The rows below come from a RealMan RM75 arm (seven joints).
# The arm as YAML. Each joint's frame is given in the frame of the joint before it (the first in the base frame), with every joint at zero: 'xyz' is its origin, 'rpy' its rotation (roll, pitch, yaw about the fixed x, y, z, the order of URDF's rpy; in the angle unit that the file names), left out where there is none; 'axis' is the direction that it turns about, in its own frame. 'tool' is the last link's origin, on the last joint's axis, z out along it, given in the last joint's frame.
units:
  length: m
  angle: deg
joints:
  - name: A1
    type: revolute
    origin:
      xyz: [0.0, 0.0, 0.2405]
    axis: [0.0, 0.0, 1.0]
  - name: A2
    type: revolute
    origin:
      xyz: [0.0, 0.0, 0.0]
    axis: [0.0, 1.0, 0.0]
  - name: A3
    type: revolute
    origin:
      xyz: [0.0, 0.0, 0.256]
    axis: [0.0, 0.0, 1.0]
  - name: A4
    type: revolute
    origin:
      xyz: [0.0, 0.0, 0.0]
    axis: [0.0, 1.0, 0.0]
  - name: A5
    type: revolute
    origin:
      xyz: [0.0, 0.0, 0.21]
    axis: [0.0, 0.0, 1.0]
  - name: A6
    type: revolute
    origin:
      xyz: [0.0, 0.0, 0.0]
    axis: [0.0, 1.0, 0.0]
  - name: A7
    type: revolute
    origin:
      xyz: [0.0, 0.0, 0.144]
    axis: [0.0, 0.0, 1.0]
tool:
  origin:
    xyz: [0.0, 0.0, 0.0]
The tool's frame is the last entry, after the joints.
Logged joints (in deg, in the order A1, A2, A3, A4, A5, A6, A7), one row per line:
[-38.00 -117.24 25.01 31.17 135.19 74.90 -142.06]
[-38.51 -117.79 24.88 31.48 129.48 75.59 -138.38]
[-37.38 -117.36 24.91 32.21 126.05 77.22 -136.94]
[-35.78 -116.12 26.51 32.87 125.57 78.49 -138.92]
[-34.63 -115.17 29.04 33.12 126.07 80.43 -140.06]
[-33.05 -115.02 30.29 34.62 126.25 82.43 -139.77]
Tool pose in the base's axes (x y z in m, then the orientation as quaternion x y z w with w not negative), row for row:
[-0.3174 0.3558 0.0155 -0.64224 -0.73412 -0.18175 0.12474]
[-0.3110 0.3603 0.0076 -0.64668 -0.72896 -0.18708 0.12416]
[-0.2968 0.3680 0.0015 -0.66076 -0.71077 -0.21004 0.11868]
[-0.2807 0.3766 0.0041 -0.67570 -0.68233 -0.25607 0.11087]
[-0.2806 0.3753 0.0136 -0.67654 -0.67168 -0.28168 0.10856]
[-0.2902 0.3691 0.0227 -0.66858 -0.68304 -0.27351 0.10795]
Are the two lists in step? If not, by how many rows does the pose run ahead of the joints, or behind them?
The pose runs 2 rows behind the joints: the pose in row i belongs to the joints in row i - 2.
